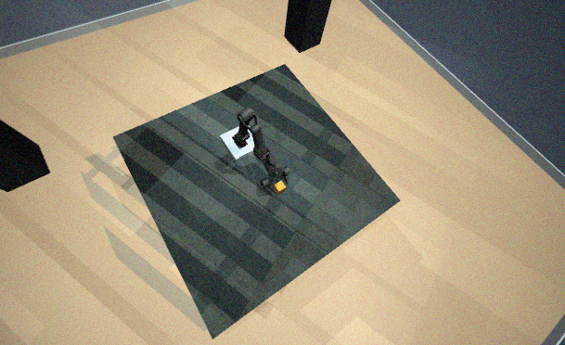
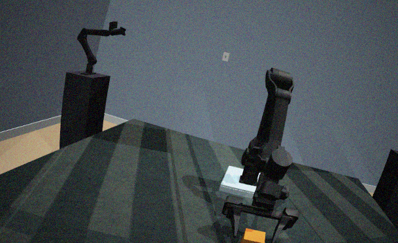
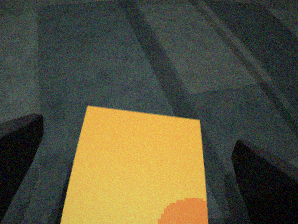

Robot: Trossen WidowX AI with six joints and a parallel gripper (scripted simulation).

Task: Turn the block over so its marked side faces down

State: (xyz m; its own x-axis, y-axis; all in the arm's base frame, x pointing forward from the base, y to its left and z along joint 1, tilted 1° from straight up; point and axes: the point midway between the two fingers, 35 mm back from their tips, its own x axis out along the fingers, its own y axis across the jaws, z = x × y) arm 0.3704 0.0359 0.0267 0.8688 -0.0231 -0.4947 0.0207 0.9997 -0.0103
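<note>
Now: gripper tip 3 cm past the orange block and 2 cm above it.
</note>
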